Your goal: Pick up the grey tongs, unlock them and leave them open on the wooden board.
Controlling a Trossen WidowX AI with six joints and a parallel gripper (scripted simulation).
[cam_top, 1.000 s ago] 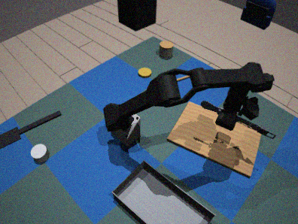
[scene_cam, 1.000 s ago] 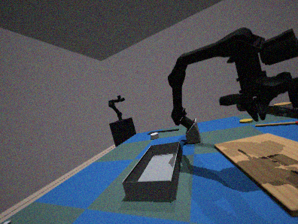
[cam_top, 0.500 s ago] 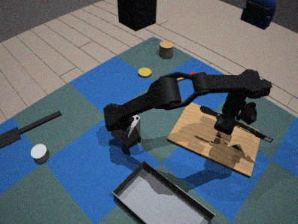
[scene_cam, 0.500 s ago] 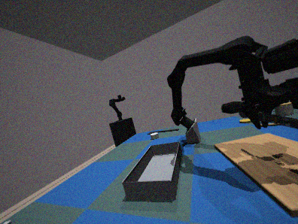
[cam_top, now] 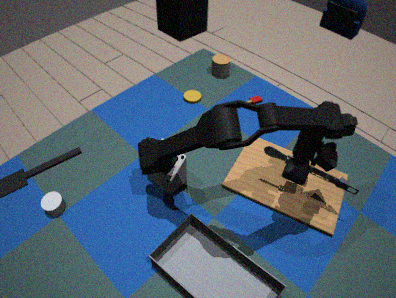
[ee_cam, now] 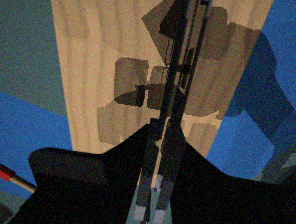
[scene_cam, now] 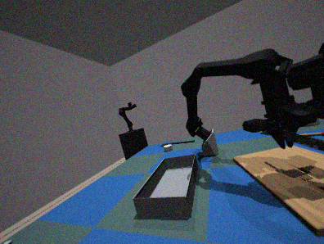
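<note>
The wooden board lies 10 mm behind my gripper tip, 20 mm to the left of it and 80 mm below it. Also, from my gripper tip: grey roasting tin: 40 mm ahead, 360 mm to the right, 60 mm below; red-tipped stick: 350 mm behind, 200 mm to the left, 80 mm below; yellow lock slider: 50 mm ahead, 10 mm to the left, 40 mm above.
</note>
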